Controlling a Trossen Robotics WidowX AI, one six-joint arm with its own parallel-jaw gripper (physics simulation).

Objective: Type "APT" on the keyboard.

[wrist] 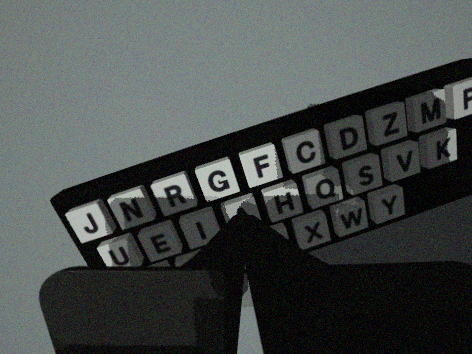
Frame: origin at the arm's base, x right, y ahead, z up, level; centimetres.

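Seen in the pictures: gripper, fingertip midpoint: (243, 225).
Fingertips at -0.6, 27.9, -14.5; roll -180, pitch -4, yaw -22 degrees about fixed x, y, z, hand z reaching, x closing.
Pixels of each thing's top centre, then the offset from my fingertips to it, as dx, dy, dz. "pt": a spot on its surface instead. Level surfaces: height alone.
- black keyboard at a spot on its surface: (152, 159) pt -2.7, +3.8, -1.5
- P key at its top centre: (469, 98) +11.0, +1.5, -0.1
- J at a spot on its surface: (89, 222) pt -5.9, +2.6, -0.1
- Y at a spot on its surface: (387, 204) pt +6.5, -1.9, -0.1
- grey surface at its surface level: dz -1.7
A black keyboard (150, 155) with grey letter keys lies slanted across the wrist view, its right end running out of the frame. The P key (465, 100) shows in part at the right edge, at the end of the top row next to the M key. My gripper (243, 225) is shut and empty. Its dark tips show over the middle row, in front of a key between I and H whose letter they cover. The fingers also hide part of the bottom row left of X. No A or T letter can be read; whether the tips touch a key cannot be told.
The top row reads J (89, 222), N, R, G, F, C, D, Z, M. U, E, I, H, Q, S, V and K show in the middle row, X, W and Y (387, 204) in the bottom row. A grey surface (150, 65) surrounds the keyboard. Shadows fall over many keys.
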